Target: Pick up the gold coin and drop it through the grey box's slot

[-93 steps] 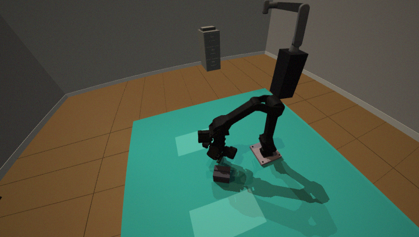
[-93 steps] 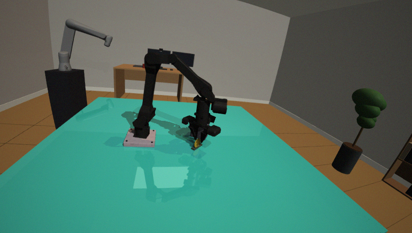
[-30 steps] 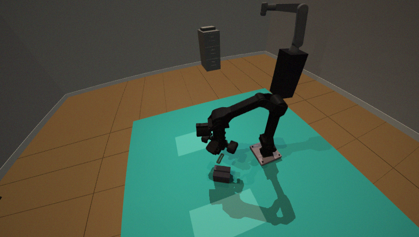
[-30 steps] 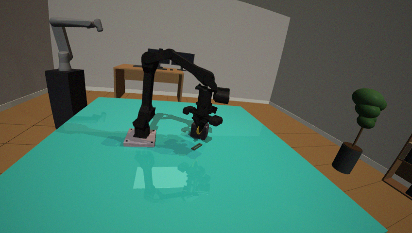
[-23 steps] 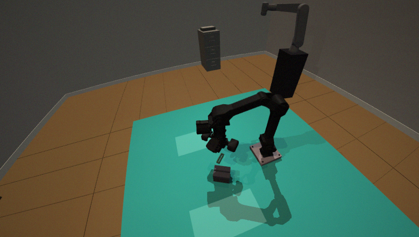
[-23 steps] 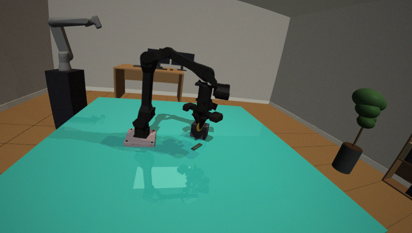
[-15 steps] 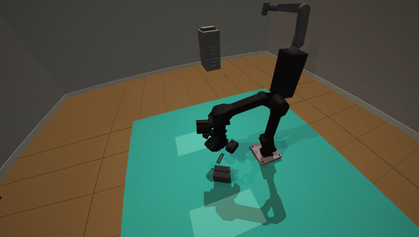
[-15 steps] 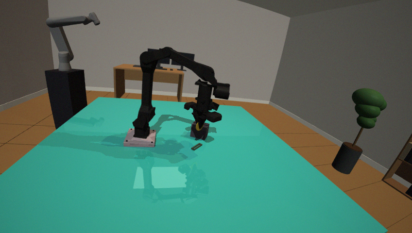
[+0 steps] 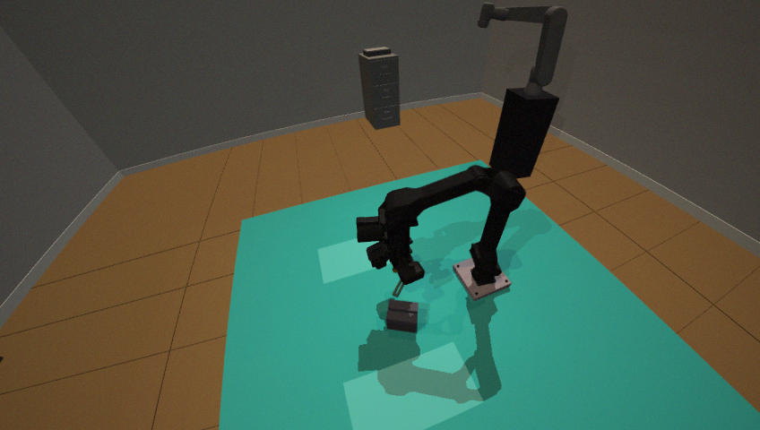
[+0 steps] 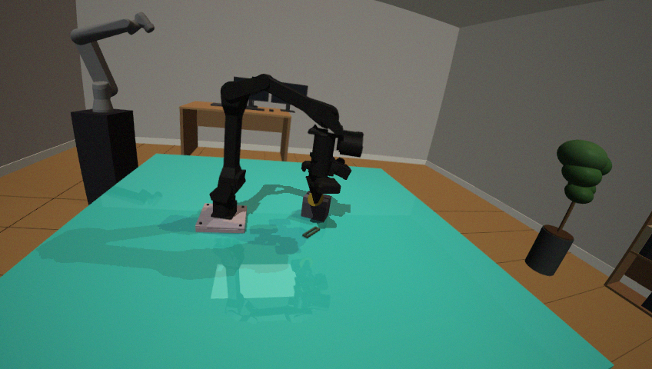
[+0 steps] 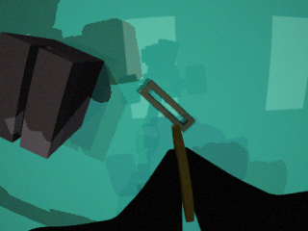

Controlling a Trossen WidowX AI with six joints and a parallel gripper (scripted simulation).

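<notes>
The coin lies 1 cm above my gripper tip.
</notes>
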